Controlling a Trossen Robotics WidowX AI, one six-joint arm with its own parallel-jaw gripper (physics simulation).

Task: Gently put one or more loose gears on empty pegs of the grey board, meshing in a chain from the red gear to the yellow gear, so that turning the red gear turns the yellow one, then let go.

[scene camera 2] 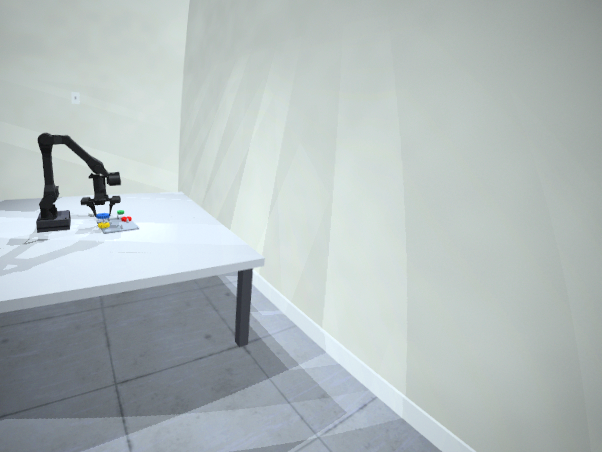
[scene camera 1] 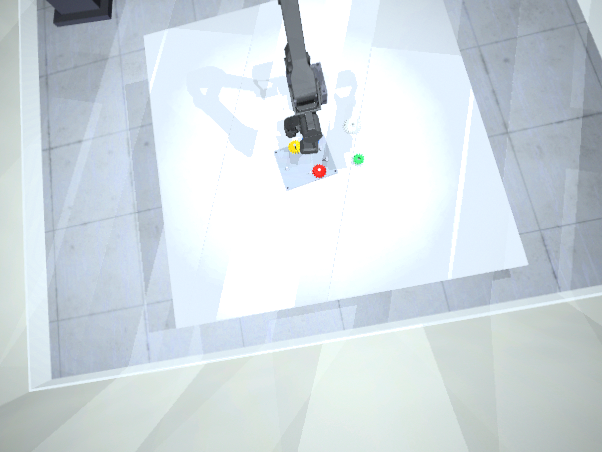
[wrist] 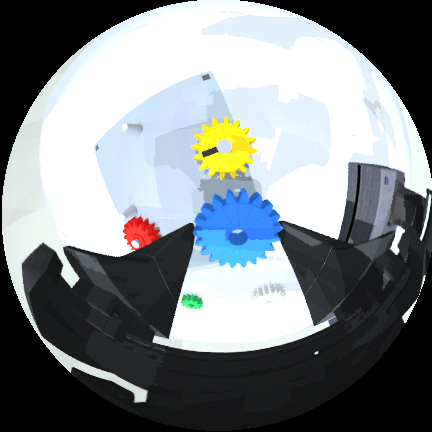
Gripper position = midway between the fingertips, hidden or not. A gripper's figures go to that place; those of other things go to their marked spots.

Scene:
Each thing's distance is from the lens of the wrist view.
my gripper (wrist: 236, 227): 0.10 m
blue gear (wrist: 214, 224): 0.08 m
grey board (wrist: 155, 171): 0.14 m
red gear (wrist: 134, 228): 0.16 m
The marked spots on the red gear and the blue gear are 0.10 m apart.

